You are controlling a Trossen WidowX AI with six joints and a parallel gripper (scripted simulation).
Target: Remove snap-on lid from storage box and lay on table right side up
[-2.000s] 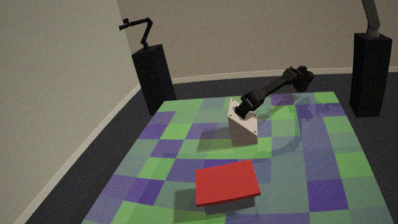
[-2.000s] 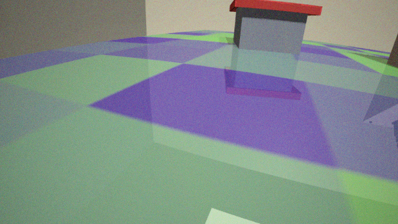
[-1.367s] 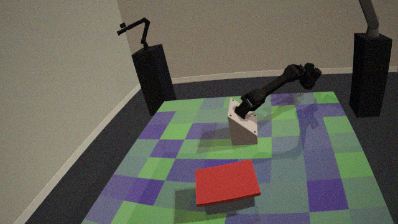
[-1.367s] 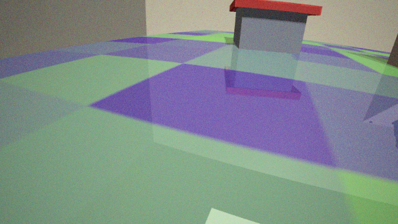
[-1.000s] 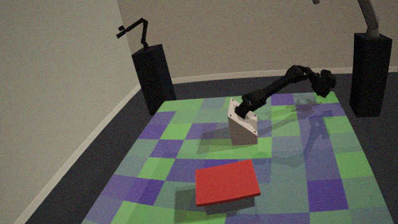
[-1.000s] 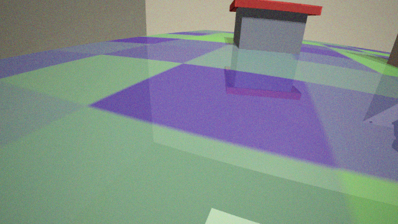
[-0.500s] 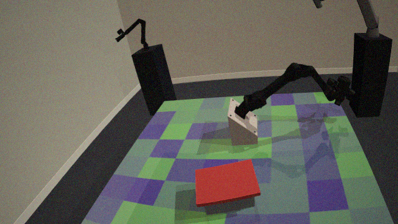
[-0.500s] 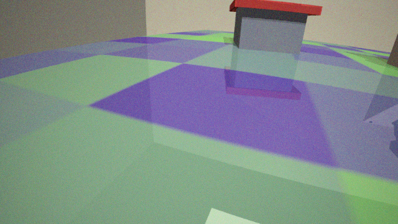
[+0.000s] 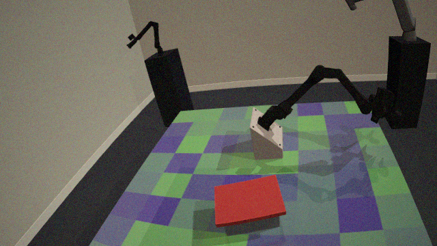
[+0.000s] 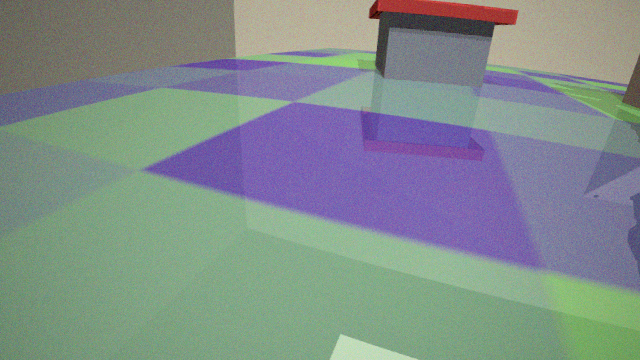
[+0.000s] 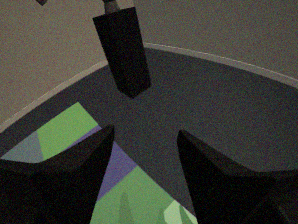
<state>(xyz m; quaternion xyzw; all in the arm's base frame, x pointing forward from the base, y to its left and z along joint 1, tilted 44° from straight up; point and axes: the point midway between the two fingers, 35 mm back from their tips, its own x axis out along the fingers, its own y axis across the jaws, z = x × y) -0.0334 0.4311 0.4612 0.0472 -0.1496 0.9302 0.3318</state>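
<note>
Right now the red lid is 500 mm ahead of my gripper tip, 650 mm to the right of it and 50 mm below it. The rest, counted from my gripper tip: grey storage box 500 mm ahead, 650 mm to the right, 100 mm below.
</note>
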